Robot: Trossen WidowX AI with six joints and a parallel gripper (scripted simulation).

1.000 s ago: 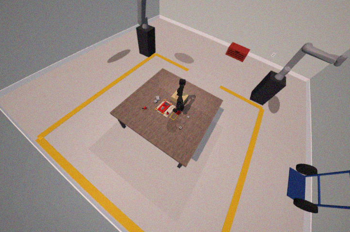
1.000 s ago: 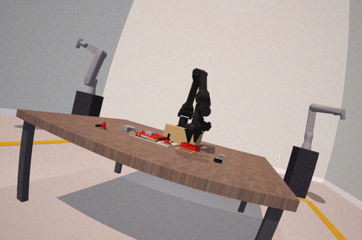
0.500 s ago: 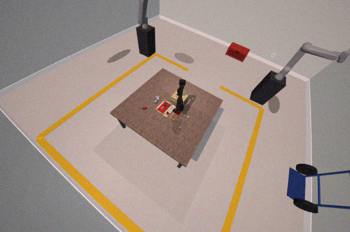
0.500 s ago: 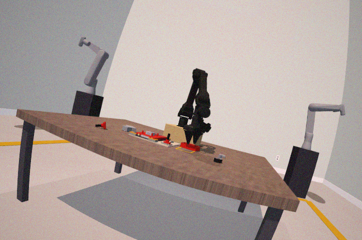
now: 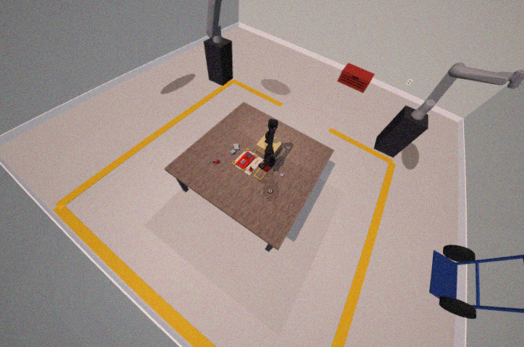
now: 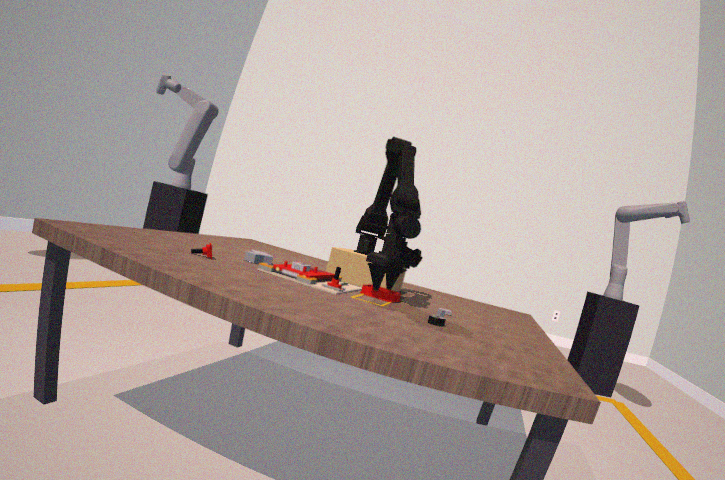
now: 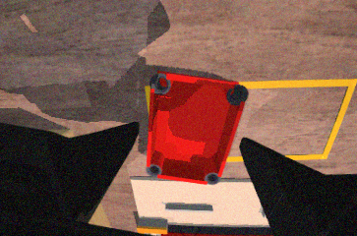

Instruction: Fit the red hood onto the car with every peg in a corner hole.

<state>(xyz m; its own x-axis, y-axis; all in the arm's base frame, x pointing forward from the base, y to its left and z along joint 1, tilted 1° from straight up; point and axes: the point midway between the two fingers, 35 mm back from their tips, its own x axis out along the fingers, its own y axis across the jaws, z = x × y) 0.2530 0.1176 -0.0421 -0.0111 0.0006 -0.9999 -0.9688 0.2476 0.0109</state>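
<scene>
Now: gripper tip 1 cm above the red hood. The rest, counted from my gripper tip: black wheel 22 cm ahead, 17 cm to the left, 1 cm below; grey engine block 8 cm ahead, 21 cm to the right.
</scene>
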